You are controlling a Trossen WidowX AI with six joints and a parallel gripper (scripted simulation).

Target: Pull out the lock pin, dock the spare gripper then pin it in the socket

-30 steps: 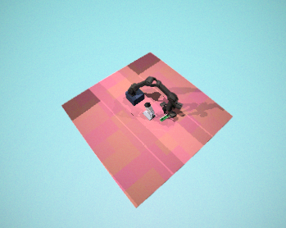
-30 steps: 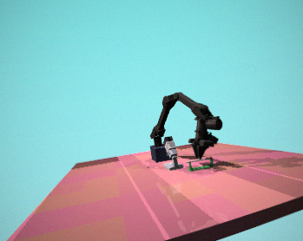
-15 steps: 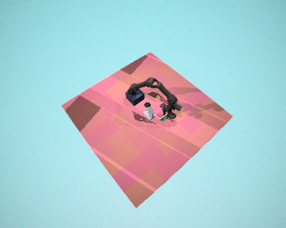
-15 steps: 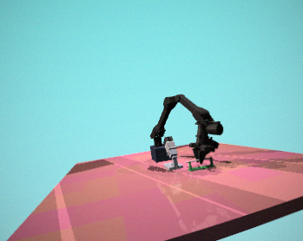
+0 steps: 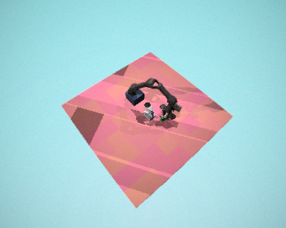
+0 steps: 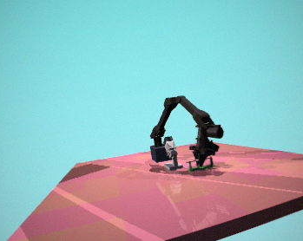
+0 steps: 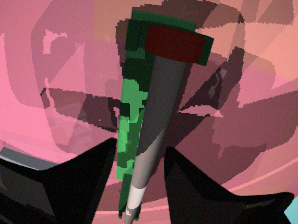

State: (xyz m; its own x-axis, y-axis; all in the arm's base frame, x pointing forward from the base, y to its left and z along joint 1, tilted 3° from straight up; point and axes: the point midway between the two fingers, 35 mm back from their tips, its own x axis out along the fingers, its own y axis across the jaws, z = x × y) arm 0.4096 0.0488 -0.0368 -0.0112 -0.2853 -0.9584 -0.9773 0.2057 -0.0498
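My gripper tip is now 10 mm to the right of the green rest and 10 mm below it. The rest, counted from my gripper tip: spare gripper: 150 mm behind, 100 mm above, 80 mm to the right; grey mount: 130 mm behind, 80 mm to the right, 40 mm above.
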